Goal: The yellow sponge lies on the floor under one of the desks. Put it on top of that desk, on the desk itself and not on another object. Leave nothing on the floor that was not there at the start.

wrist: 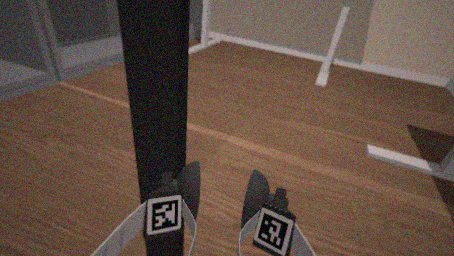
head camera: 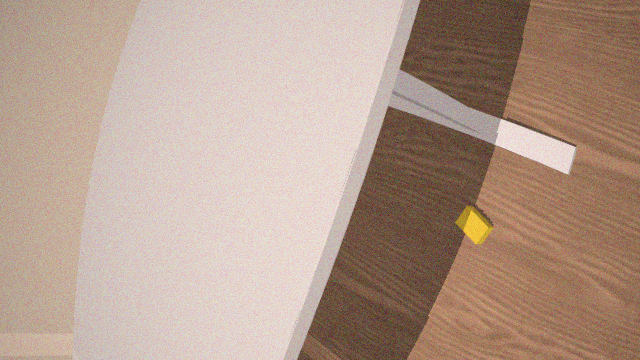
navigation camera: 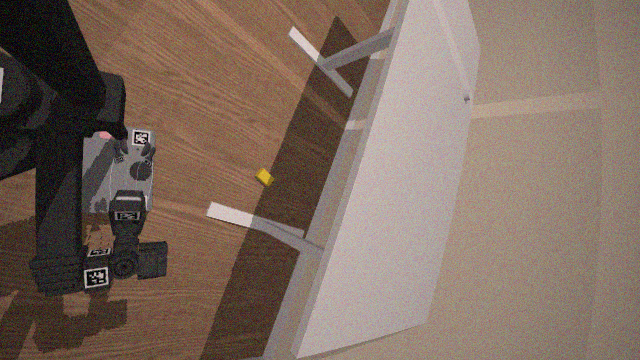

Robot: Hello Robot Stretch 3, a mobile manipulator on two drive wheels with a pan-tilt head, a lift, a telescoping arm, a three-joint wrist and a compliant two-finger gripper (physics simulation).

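Seen in the pictures: gripper, fingertip midpoint: point(navigation camera: 136, 140); robot's base, origin of the base link: point(navigation camera: 139, 169).
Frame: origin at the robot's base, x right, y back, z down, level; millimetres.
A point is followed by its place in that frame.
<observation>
The yellow sponge point(head camera: 476, 226) @(x 7, y -618, z -45 mm) point(navigation camera: 264, 177) @(x 10, y -622, z -45 mm) lies on the floor at the edge of the desk's shadow, beside one of its white feet point(head camera: 537, 146) @(x 235, y -428, z -25 mm) point(navigation camera: 230, 214) @(x 232, y -432, z -25 mm). The white desk point(head camera: 225, 175) @(x 45, y -528, z -950 mm) point(navigation camera: 380, 200) @(x 8, y -471, z -950 mm) has a bare stretch of top in the head and navigation views. My gripper point(navigation camera: 135, 149) @(x -94, y 11, z -557 mm) point(wrist: 223, 184) @(x -94, y 11, z -557 mm) is open, with nothing between its fingers. In the navigation view it is over my grey base, to the left of the sponge and apart from it. The sponge does not show in the wrist view.
The desk's other foot point(navigation camera: 304, 44) @(x -930, y -852, z -25 mm) stands at the top of the navigation view. In the wrist view, my black mast point(wrist: 160, 75) rises behind the left finger, a grey shelf unit point(wrist: 50, 45) stands at the left, and another white leg point(wrist: 334, 45) stands near the wall.
</observation>
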